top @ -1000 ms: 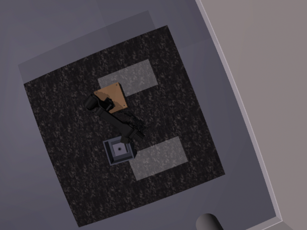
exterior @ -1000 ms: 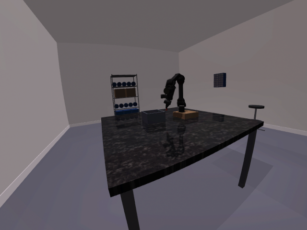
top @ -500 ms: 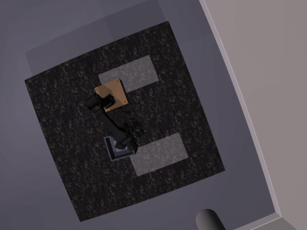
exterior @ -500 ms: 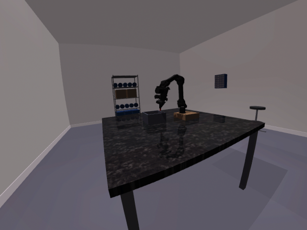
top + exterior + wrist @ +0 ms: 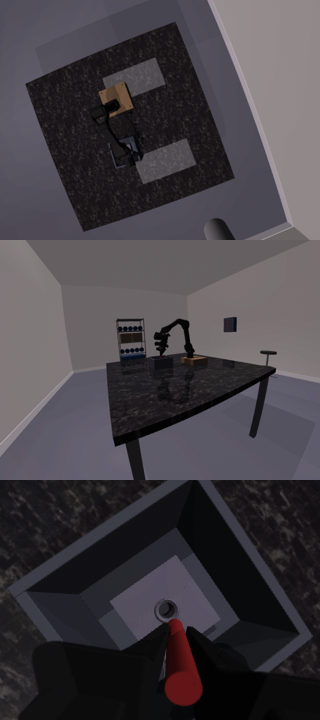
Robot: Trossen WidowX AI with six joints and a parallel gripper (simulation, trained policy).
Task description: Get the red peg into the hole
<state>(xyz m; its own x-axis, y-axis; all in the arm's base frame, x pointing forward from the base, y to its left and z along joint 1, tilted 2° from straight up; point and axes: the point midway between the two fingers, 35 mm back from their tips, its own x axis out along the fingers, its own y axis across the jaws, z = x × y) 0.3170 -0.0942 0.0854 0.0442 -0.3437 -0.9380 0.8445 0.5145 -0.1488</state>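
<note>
Right now my gripper tip is 1 cm to the right of the red peg and 1 cm below it. The rest, counted from my gripper tip: grey box: 9 cm below, 1 cm to the right, 1 cm ahead; pale plate: 7 cm below, 1 cm to the right, 1 cm ahead.
</note>
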